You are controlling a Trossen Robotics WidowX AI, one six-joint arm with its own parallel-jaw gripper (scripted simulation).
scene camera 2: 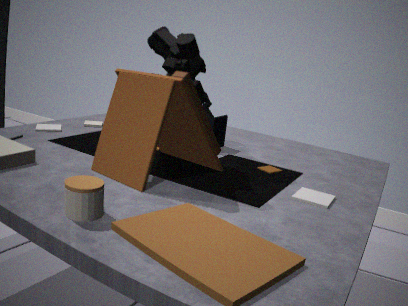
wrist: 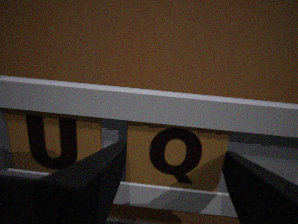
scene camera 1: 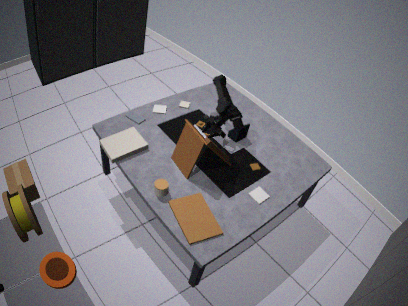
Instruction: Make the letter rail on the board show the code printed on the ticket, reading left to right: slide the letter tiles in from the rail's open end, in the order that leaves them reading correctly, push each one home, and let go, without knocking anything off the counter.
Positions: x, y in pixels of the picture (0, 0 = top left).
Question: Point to a flat orange panel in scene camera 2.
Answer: At 210, 253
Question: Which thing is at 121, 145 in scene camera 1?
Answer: A cream block.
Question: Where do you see a flat orange panel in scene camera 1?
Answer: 197, 222
